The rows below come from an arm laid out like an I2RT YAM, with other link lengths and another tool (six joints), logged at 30 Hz.
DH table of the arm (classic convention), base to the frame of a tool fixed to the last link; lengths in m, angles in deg. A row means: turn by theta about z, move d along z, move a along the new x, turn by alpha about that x. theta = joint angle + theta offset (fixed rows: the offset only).
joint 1: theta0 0; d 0.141; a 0.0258; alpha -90
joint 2: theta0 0; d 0; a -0.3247; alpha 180
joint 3: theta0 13.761; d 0; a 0.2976; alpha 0
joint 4: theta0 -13.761; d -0.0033; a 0.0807; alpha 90
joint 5: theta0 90; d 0.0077; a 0; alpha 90
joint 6: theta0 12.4; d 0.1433; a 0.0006; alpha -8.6
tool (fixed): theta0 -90; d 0.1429; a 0; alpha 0
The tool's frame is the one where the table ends.
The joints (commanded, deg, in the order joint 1, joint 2, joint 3, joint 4, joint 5, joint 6), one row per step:
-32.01, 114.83, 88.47, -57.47, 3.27, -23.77
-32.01, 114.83, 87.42, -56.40, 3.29, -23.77
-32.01, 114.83, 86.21, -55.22, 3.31, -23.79
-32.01, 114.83, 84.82, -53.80, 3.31, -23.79
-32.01, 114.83, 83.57, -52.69, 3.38, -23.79
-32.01, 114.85, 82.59, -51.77, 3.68, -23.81
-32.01, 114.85, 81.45, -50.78, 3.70, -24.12
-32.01, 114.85, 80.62, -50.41, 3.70, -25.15
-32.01, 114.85, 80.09, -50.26, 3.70, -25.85
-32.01, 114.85, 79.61, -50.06, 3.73, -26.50
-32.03, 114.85, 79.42, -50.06, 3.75, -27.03
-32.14, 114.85, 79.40, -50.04, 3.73, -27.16
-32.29, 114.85, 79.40, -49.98, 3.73, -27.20
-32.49, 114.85, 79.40, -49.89, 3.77, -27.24
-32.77, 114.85, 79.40, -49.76, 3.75, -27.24
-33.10, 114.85, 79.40, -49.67, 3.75, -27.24
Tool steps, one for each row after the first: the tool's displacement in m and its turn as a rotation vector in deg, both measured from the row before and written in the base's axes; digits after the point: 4 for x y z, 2 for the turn. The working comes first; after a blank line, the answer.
Tool pose at each row, in the base's axes (x y z in m, rotation vector in deg; the steps are taken from these numbers as rounded here):
0.3835, -0.2607, 0.0053, 173.16, -32.32, -6.04
0.3826, -0.2602, 0.0000, 173.13, -32.32, -6.02
0.3810, -0.2593, -0.0061, 173.13, -32.29, -6.08
0.3795, -0.2584, -0.0131, 173.12, -32.29, -6.04
0.3770, -0.2572, -0.0193, 173.09, -32.29, -6.28
0.3745, -0.2574, -0.0242, 172.83, -32.27, -6.55
0.3720, -0.2561, -0.0298, 172.91, -31.79, -6.81
0.3681, -0.2541, -0.0339, 173.23, -30.22, -7.56
0.3651, -0.2525, -0.0364, 173.46, -29.15, -8.17
0.3627, -0.2515, -0.0387, 173.61, -28.15, -8.64
0.3612, -0.2510, -0.0396, 173.73, -27.37, -8.97
0.3607, -0.2517, -0.0397, 173.74, -27.34, -8.98
0.3604, -0.2528, -0.0397, 173.70, -27.51, -8.90
0.3598, -0.2546, -0.0397, 173.60, -27.75, -8.81
0.3593, -0.2567, -0.0397, 173.52, -28.18, -8.63
0.3583, -0.2591, -0.0397, 173.42, -28.69, -8.52

-0.0009, 0.0005, -0.0053, -0.03, -0.01, 0.00
-0.0016, 0.0009, -0.0061, 0.00, 0.04, 0.02
-0.0015, 0.0009, -0.0070, -0.02, -0.02, 0.00
-0.0025, 0.0012, -0.0062, 0.01, 0.16, -0.01
-0.0025, -0.0002, -0.0049, -0.21, 0.22, -0.02
-0.0025, 0.0013, -0.0056, 0.05, 0.18, 0.31
-0.0039, 0.0020, -0.0041, 0.20, 0.50, 1.02
-0.0030, 0.0016, -0.0025, 0.17, 0.40, 0.69
-0.0024, 0.0010, -0.0023, 0.09, 0.32, 0.65
-0.0015, 0.0005, -0.0009, 0.07, 0.22, 0.50
-0.0005, -0.0007, -0.0001, 0.01, 0.01, 0.02
-0.0003, -0.0011, 0.0000, -0.03, -0.05, -0.11
-0.0006, -0.0018, 0.0000, -0.08, -0.05, -0.16
-0.0005, -0.0021, 0.0000, -0.05, -0.12, -0.28
-0.0010, -0.0024, 0.0000, -0.05, -0.08, -0.33

